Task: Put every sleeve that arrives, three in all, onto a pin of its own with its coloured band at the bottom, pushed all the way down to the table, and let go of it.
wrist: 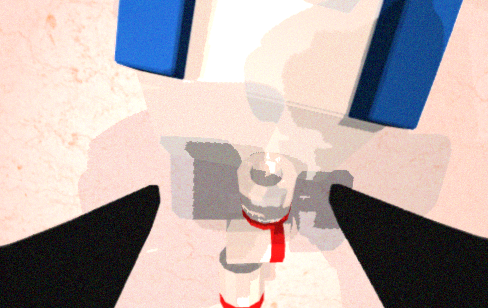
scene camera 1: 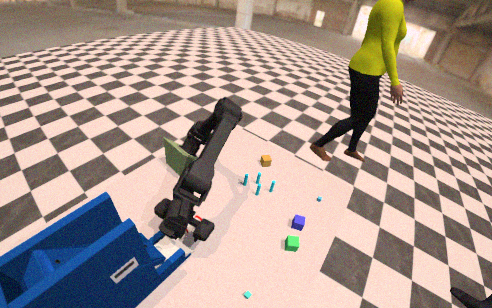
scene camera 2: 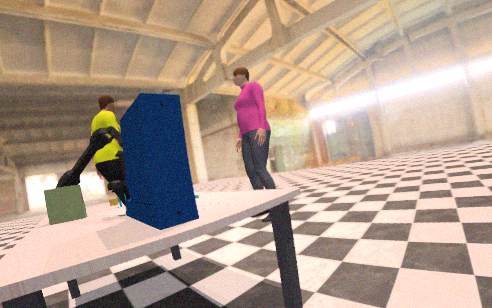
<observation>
My gripper (scene camera 1: 183,234) is open, holding nothing. I also see a blue dispenser box (scene camera 2: 158,175) and a chute ramp (wrist: 313,88).
My gripper shows as well in the wrist view (wrist: 246,192).
</observation>
